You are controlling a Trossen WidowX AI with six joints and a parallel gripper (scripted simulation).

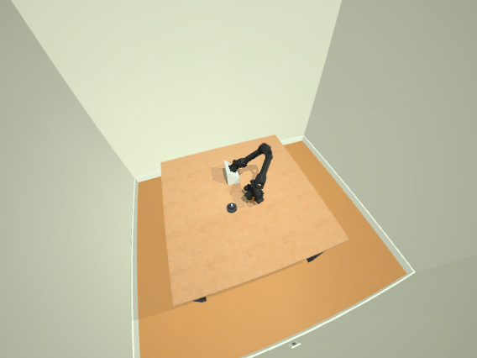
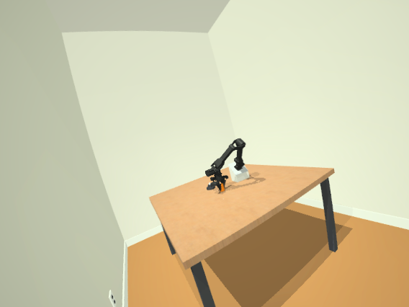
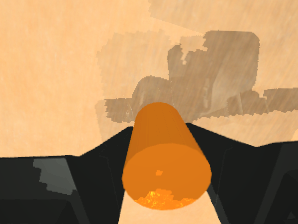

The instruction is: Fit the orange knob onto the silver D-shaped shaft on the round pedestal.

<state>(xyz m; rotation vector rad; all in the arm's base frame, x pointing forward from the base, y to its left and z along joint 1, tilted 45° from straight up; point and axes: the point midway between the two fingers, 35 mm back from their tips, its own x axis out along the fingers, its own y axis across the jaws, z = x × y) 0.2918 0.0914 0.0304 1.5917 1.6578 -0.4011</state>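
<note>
Now: gripper tip 19 cm to the left of the pedestal, 1 cm below it and 1 cm short of it. The rest, counted from my gripper tip: orange knob: 3 cm above.
</note>
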